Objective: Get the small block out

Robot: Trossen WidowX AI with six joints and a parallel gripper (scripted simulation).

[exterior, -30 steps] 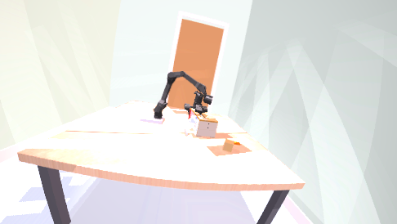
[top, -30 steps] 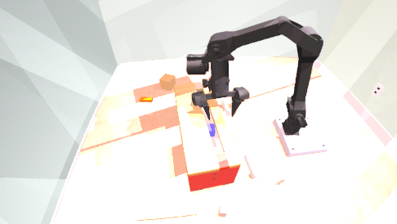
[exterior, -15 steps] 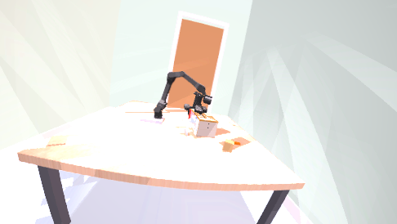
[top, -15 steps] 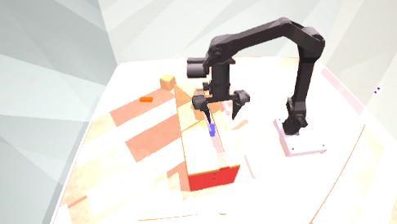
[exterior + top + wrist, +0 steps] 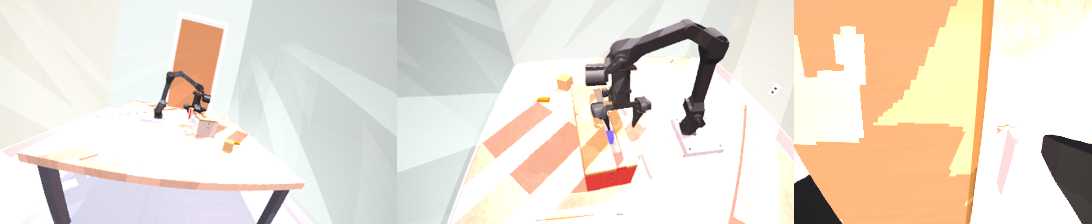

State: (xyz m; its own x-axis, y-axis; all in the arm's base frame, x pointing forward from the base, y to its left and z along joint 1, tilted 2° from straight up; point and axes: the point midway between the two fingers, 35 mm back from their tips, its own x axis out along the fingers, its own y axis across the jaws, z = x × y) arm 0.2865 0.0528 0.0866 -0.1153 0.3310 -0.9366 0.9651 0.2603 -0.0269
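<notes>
My gripper tip is now 40 mm short of the blue block and 30 mm to the right of it. Also, from my gripper tip: long box (40 mm ahead, 30 mm to the right, 30 mm below); orange piece (350 mm ahead, 230 mm to the right, 80 mm below); tan cube (270 mm ahead, 340 mm to the right, 60 mm below).
</notes>
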